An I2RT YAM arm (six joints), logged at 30 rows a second.
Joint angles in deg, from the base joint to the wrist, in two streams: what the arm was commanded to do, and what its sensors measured. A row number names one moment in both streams.
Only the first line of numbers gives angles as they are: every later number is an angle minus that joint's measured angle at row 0.
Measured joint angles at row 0:
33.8 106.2 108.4 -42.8 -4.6 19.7
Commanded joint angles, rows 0 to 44:
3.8 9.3 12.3 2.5 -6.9 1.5
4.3 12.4 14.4 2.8 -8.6 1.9
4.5 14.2 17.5 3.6 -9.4 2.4
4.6 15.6 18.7 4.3 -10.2 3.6
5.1 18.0 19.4 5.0 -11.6 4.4
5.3 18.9 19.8 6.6 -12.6 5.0
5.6 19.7 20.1 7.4 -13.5 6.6
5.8 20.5 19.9 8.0 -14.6 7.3
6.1 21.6 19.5 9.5 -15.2 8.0
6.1 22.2 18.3 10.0 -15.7 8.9
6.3 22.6 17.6 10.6 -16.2 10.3
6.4 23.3 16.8 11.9 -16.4 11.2
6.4 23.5 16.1 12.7 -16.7 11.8
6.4 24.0 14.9 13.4 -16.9 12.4
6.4 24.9 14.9 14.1 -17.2 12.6
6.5 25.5 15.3 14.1 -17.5 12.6
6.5 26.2 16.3 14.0 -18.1 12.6
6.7 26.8 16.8 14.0 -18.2 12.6
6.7 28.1 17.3 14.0 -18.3 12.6
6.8 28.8 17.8 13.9 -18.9 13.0
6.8 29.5 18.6 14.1 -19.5 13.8
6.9 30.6 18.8 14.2 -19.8 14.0
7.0 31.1 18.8 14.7 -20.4 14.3
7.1 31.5 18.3 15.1 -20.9 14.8
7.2 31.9 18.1 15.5 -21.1 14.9
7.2 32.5 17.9 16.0 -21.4 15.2
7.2 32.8 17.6 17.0 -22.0 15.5
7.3 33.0 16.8 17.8 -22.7 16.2
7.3 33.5 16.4 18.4 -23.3 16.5
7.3 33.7 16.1 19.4 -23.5 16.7
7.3 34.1 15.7 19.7 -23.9 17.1
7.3 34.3 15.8 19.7 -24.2 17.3
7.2 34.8 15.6 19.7 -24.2 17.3
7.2 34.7 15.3 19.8 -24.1 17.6
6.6 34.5 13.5 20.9 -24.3 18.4
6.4 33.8 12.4 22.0 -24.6 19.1
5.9 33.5 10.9 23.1 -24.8 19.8
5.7 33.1 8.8 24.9 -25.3 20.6
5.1 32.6 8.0 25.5 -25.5 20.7
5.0 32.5 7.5 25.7 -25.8 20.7
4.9 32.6 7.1 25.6 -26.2 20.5
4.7 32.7 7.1 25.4 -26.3 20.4
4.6 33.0 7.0 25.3 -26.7 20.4
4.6 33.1 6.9 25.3 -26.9 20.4
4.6 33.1 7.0 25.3 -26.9 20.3
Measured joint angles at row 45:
5.3 34.2 6.4 22.0 -25.0 19.6
